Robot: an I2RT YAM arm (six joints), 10 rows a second.
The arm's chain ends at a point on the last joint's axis. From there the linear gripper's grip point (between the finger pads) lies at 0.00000 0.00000 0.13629 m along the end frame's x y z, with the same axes.
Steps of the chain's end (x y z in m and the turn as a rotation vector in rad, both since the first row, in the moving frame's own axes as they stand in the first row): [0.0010 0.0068 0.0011 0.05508 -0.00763 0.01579]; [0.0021 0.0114 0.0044 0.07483 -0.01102 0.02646]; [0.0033 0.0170 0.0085 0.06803 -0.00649 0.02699]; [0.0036 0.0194 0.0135 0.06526 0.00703 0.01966]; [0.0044 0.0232 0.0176 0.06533 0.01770 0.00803]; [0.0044 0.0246 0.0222 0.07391 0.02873 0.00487]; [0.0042 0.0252 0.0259 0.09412 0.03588 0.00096]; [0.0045 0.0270 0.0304 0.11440 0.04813 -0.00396]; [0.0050 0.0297 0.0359 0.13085 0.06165 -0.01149]
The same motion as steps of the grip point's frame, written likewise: [0.0000 -0.0007 0.0009 0.05508 -0.00763 0.01579]; [0.0007 0.0012 0.0040 0.07483 -0.01102 0.02646]; [0.0025 0.0077 0.0082 0.06803 -0.00649 0.02699]; [0.0046 0.0105 0.0132 0.06526 0.00703 0.01966]; [0.0068 0.0143 0.0173 0.06533 0.01770 0.00803]; [0.0083 0.0145 0.0218 0.07391 0.02873 0.00487]; [0.0091 0.0124 0.0252 0.09412 0.03588 0.00096]; [0.0110 0.0114 0.0294 0.11440 0.04813 -0.00396]; [0.0133 0.0119 0.0345 0.13085 0.06165 -0.01149]
